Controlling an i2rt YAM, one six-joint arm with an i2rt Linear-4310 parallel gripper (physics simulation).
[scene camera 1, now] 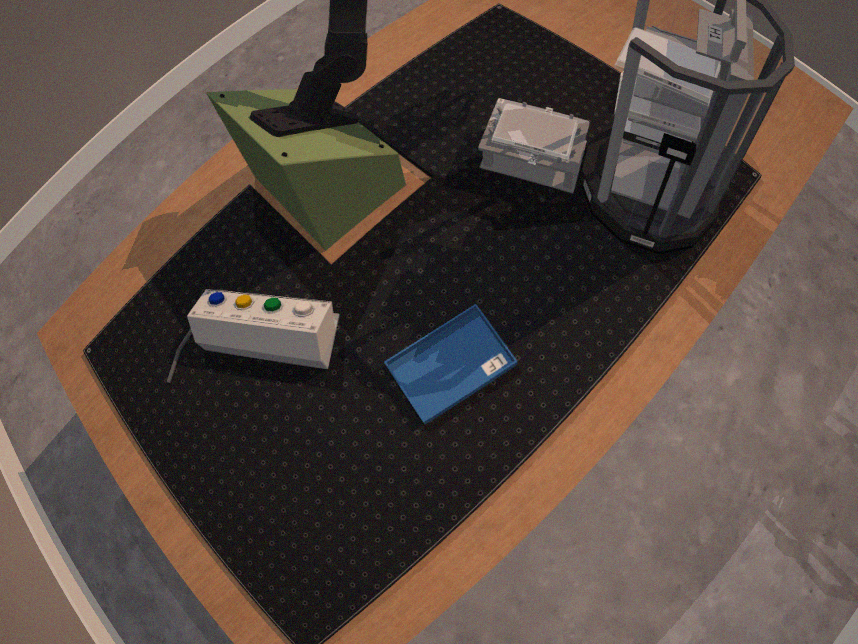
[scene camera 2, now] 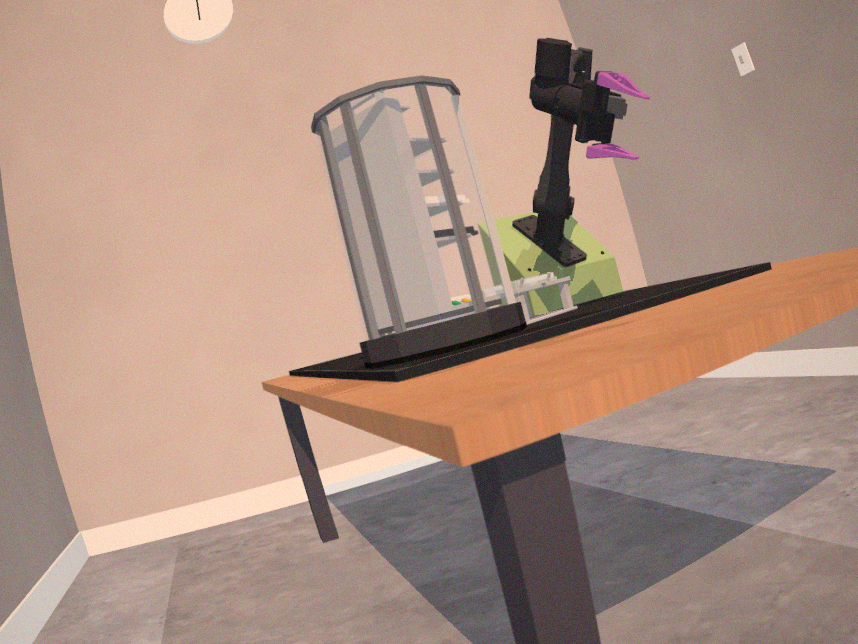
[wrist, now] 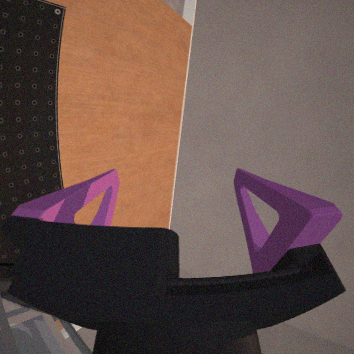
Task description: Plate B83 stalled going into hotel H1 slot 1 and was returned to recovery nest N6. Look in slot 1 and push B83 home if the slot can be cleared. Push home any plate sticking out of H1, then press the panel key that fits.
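Frame: origin at the arm's base, x ahead, y left, z up, level; centimetres.
Where they show: gripper, fingertip midpoint: (scene camera 2: 642, 128) (wrist: 176, 175); arm's base, origin of the base link: (scene camera 1: 306, 119) (scene camera 2: 548, 241).
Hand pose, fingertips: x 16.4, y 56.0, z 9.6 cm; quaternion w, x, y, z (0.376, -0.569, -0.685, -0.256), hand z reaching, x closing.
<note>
Things, the pixels of their top centre, and the offset from my fingertips. "*": a spot on its surface instead.
- clear-lidded plate, middle of its top: (scene camera 1: 535, 127) (scene camera 2: 516, 281) dx +9.8, dy -31.4, dz -17.2 cm
- grey nest, surface spot: (scene camera 1: 526, 168) * dx +10.8, dy -35.2, dz -24.1 cm
- white panel, middle of its top: (scene camera 1: 249, 313) (scene camera 2: 452, 297) dx -2.3, dy -83.1, dz -16.3 cm
- blue tray, middle of its top: (scene camera 1: 450, 361) dx +22.8, dy -68.9, dz -22.9 cm
- thin stalk, surface spot: (scene camera 1: 676, 148) * dx +33.9, dy -35.8, dz +2.8 cm
Hotel H1 (scene camera 1: 618, 124) (scene camera 2: 443, 336) is a grey-posted round cage with stacked shelves; its label shows in scene camera 1. Pale plates are on its shelves; a white one (scene camera 2: 449, 201) shows at mid height in scene camera 2. Slot numbers and slot 1's inside cannot be read. A clear-lidded plate (scene camera 1: 540, 131) lies on a grey nest (scene camera 1: 526, 168); no B83 or N6 marking is readable. The white panel (scene camera 1: 256, 339) has blue (scene camera 1: 216, 298), yellow (scene camera 1: 243, 300), green (scene camera 1: 272, 303) and white (scene camera 1: 303, 307) keys. My gripper (scene camera 2: 643, 128) (wrist: 176, 175) is open and empty, high above the table, pointing away from H1.
A blue tray (scene camera 1: 443, 370) marked LF lies between the panel and H1. A black head on a thin stalk (scene camera 1: 676, 148) stands at H1's front. The green arm base (scene camera 1: 346, 194) (scene camera 2: 589, 273) is behind. The mat's edge and wooden table border (wrist: 120, 100) show in the wrist view.
</note>
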